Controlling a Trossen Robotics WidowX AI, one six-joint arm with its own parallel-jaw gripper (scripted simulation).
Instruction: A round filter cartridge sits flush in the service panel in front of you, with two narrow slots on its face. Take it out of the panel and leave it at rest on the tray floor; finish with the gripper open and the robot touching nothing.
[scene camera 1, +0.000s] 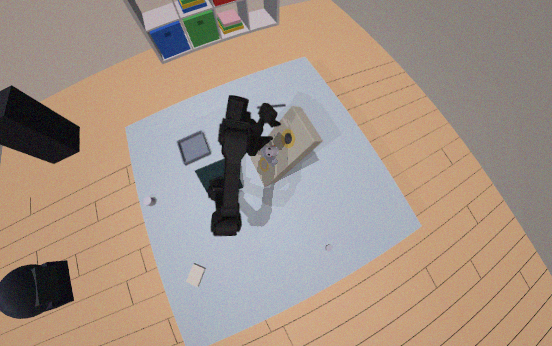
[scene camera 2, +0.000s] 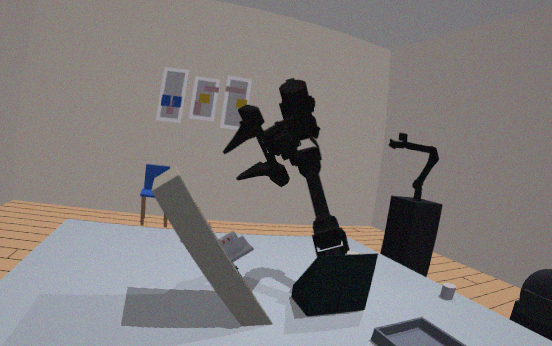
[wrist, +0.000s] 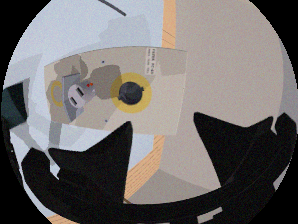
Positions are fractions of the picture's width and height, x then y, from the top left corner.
Labels:
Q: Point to the gripper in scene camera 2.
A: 0.42, 0.48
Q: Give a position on a tan service panel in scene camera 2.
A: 0.31, 0.55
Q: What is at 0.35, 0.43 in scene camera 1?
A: A grey tray.

